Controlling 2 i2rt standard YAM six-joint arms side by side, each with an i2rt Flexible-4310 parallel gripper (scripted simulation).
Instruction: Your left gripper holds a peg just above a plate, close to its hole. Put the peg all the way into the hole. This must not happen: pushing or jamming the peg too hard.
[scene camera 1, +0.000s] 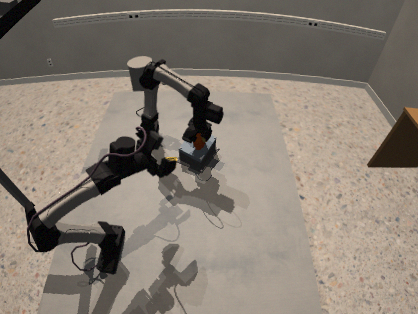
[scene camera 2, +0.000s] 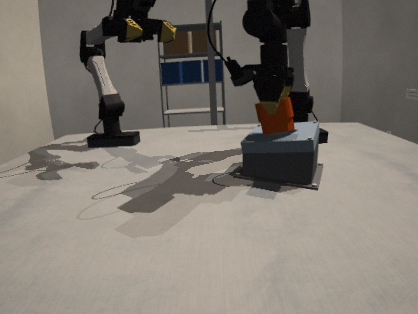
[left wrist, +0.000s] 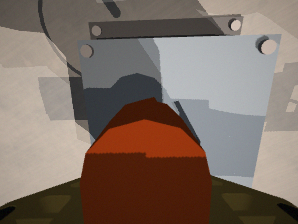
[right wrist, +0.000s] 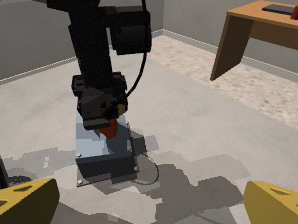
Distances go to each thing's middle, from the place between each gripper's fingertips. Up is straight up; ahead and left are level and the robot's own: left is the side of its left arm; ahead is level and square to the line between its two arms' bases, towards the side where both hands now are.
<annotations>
My left hand (scene camera 2: 274, 112) is 20 mm above the orange peg (scene camera 2: 282, 121). From my left hand the other things lie so: light blue plate (scene camera 2: 256, 142) 10 mm behind, 20 mm to the left, 70 mm below.
I see my right gripper (scene camera 2: 158, 33) 28 cm to the right of the orange peg, 21 cm above it and 8 cm short of it. From my right hand the other things lie so: light blue plate (29 cm to the left, 26 cm below, 7 cm ahead).
</annotations>
